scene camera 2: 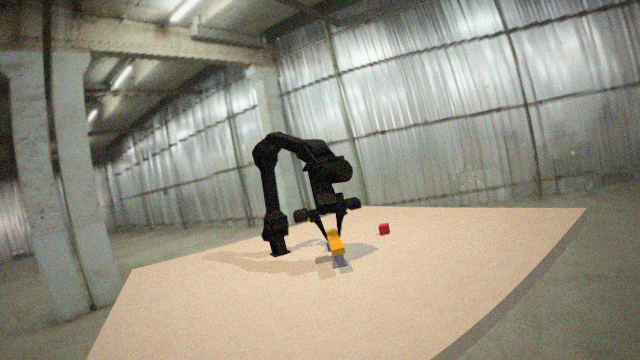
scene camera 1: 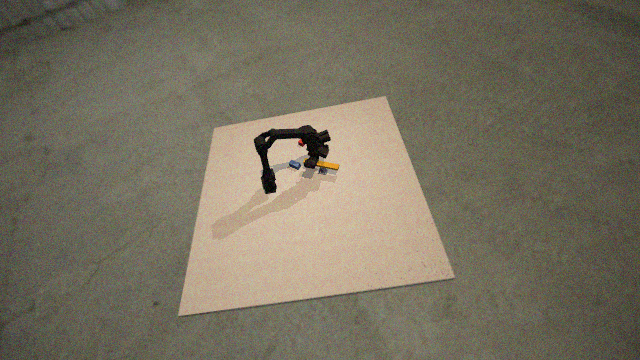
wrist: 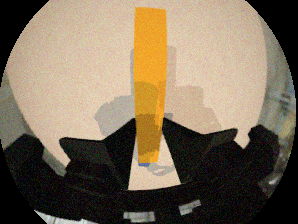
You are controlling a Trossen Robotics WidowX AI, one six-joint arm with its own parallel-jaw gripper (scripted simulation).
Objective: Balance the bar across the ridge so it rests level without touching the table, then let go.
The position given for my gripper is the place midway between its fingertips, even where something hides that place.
Note:
My gripper (scene camera 2: 333,238) holds a bar (wrist: 149,58).
My gripper also shows in the wrist view (wrist: 148,120).

